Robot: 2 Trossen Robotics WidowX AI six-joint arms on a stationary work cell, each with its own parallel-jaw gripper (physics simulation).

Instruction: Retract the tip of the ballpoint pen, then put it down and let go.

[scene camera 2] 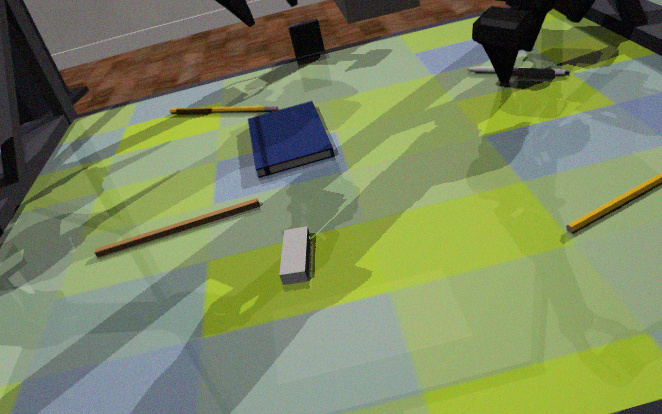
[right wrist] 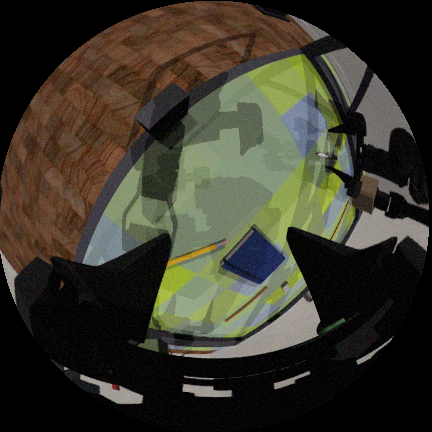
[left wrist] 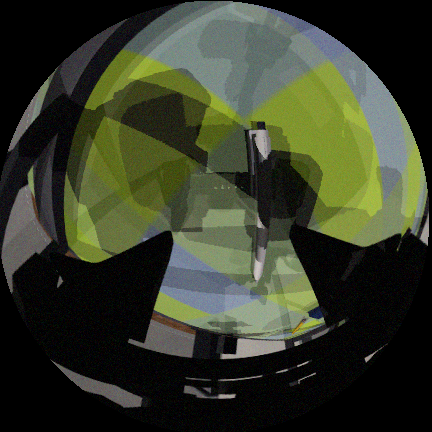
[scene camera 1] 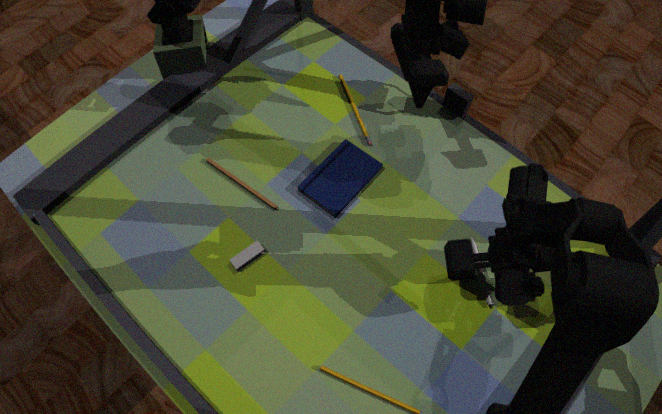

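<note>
The ballpoint pen, light with a shaded middle, lies on the patchwork table top. In the left wrist view its dark button end points up and its pale tapered end down; whether the writing tip is out is too small to tell. My left gripper is open above the pen. In the left wrist view the pen lies between its fingers' directions, nearer the right-hand finger, ungripped. In scene camera 1 it partly hides the pen. My right gripper is open and empty, raised near the table's far edge.
A blue notebook lies mid-table. A white eraser, a brown pencil and two yellow pencils lie around it. A dark block stands at the edge.
</note>
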